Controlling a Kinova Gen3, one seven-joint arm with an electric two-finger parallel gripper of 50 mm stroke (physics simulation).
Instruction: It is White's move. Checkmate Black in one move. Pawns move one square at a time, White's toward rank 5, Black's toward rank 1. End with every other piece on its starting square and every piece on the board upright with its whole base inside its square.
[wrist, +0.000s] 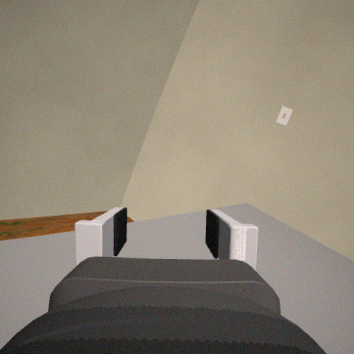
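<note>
My gripper is open, with its two black-padded fingers wide apart and no object between them. It is seen at the lower middle of the wrist view, above or in front of a grey surface. The chessboard and the chess pieces do not show in this view, so where the gripper is relative to them cannot be told.
A flat grey surface spreads behind the gripper, with a corner at the back right. A strip of brown wooden floor shows at the left. Beige walls meet at a slanting corner line. A small white wall plate is at the right.
</note>
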